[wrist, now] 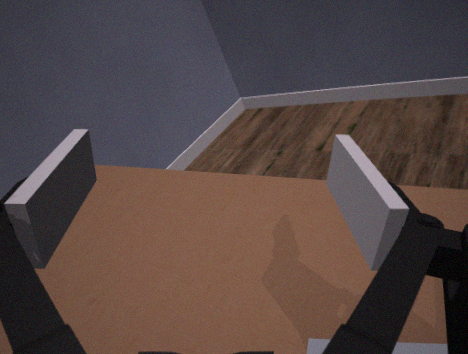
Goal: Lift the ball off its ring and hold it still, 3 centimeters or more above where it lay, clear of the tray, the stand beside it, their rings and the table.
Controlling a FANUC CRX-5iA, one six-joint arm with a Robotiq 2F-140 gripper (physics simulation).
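Places are measured from the arm's base along level axes (x back, y up, z left), in millimetres.
Pixels of known places: gripper, fingertip midpoint: (212, 157).
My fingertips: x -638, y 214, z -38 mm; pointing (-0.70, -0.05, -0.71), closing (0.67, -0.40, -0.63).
Note:
Behind a point stands the place of what it marks.
My gripper (212, 157) @(x -638, y 214, z -38 mm) is wide open, with its two pale pads far apart at the left and right of the wrist view and no object between them. It hangs over the brown table (165, 250) @(x -961, y -46, z -90 mm). The ball, its ring and the stand do not show clearly in the wrist view. A part of a pale flat surface (319, 345) @(x -636, y 3, z -50 mm) shows at the bottom right edge, partly behind the right finger; I cannot tell whether it is the tray.
A shadow of the arm lies on the table right of the middle. Beyond the table's far edge are a wooden floor (300, 135), a white baseboard (350, 93) and grey-blue walls (115, 65).

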